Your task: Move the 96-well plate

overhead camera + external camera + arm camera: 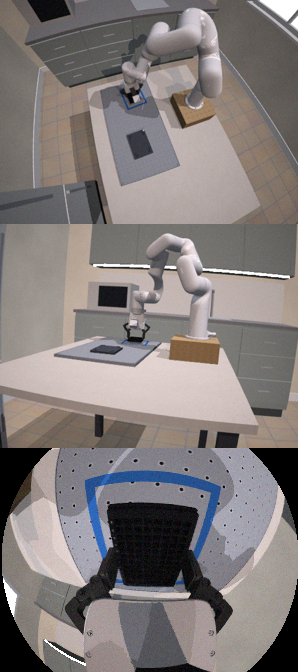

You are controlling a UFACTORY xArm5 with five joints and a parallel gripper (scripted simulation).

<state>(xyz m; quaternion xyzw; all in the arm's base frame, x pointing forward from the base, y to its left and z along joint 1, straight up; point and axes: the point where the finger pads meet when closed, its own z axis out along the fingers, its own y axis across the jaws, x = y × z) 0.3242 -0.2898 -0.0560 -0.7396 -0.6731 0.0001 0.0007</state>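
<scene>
Right now the 96-well plate is 10 mm below my hand. Also, from my hand: plate nest N1: 120 mm ahead, 340 mm to the left, 20 mm below.
</scene>
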